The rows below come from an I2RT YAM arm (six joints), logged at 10 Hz.
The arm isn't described. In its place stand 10 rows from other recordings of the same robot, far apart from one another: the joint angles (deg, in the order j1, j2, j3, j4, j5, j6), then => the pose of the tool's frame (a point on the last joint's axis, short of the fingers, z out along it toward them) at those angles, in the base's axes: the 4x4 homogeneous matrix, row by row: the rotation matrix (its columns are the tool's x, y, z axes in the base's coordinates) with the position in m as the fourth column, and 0 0 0 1 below.
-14.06, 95.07, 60.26, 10.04, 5.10, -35.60 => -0.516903 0.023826 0.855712 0.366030; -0.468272 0.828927 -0.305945 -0.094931; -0.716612 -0.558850 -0.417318 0.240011; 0 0 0 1
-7.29, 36.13, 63.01, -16.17, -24.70, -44.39 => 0.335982 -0.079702 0.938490 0.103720; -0.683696 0.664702 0.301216 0.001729; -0.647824 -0.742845 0.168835 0.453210; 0 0 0 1
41.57, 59.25, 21.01, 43.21, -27.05, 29.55 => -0.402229 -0.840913 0.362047 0.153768; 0.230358 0.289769 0.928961 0.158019; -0.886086 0.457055 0.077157 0.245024; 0 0 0 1
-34.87, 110.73, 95.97, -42.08, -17.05, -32.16 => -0.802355 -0.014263 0.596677 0.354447; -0.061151 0.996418 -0.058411 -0.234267; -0.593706 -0.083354 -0.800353 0.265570; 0 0 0 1
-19.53, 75.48, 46.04, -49.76, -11.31, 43.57 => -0.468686 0.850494 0.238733 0.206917; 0.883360 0.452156 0.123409 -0.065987; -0.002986 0.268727 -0.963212 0.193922; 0 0 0 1
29.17, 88.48, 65.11, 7.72, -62.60, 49.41 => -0.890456 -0.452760 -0.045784 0.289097; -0.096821 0.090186 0.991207 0.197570; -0.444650 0.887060 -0.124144 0.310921; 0 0 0 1
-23.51, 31.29, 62.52, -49.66, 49.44, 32.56 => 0.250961 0.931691 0.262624 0.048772; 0.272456 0.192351 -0.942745 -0.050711; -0.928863 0.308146 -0.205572 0.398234; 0 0 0 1
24.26, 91.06, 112.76, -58.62, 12.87, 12.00 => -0.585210 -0.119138 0.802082 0.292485; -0.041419 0.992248 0.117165 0.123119; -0.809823 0.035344 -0.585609 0.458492; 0 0 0 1
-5.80, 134.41, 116.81, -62.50, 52.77, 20.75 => -0.846581 0.531761 0.023025 0.467558; 0.301447 0.514669 -0.802649 -0.075984; -0.438668 -0.672567 -0.596007 0.191085; 0 0 0 1
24.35, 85.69, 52.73, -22.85, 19.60, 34.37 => -0.744351 0.246578 0.620597 0.277143; 0.246883 0.965101 -0.087343 0.112318; -0.620476 0.088201 -0.779250 0.204853; 0 0 0 1
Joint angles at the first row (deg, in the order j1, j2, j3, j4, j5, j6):
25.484, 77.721, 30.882, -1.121, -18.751, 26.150
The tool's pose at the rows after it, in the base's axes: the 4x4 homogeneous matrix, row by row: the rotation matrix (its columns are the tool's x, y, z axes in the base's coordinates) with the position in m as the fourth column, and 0 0 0 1 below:
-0.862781 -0.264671 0.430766 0.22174; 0.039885 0.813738 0.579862 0.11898; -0.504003 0.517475 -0.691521 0.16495; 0 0 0 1
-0.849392 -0.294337 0.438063 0.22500; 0.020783 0.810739 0.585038 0.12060; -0.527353 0.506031 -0.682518 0.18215; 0 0 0 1
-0.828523 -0.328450 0.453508 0.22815; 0.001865 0.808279 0.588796 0.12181; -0.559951 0.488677 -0.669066 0.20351; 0 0 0 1
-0.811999 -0.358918 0.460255 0.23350; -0.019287 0.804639 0.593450 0.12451; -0.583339 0.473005 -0.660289 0.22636; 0 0 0 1
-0.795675 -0.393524 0.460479 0.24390; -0.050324 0.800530 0.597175 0.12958; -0.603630 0.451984 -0.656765 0.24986; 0 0 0 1
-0.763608 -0.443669 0.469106 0.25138; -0.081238 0.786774 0.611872 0.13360; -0.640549 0.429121 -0.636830 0.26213; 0 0 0 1
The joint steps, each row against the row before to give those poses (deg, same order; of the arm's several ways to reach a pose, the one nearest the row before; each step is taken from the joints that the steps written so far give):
-0.010, -0.780, 2.138, -2.250, -1.017, -0.518
0.002, -1.532, 3.066, -3.831, -0.092, -1.528
-0.036, -1.701, 3.688, -4.148, 0.172, -1.783
0.022, -0.464, 4.891, -4.624, -0.063, -1.686
-0.002, 1.500, 6.445, -4.714, -0.201, -2.241
0.016, 1.187, 3.208, -0.541, -0.572, -2.586

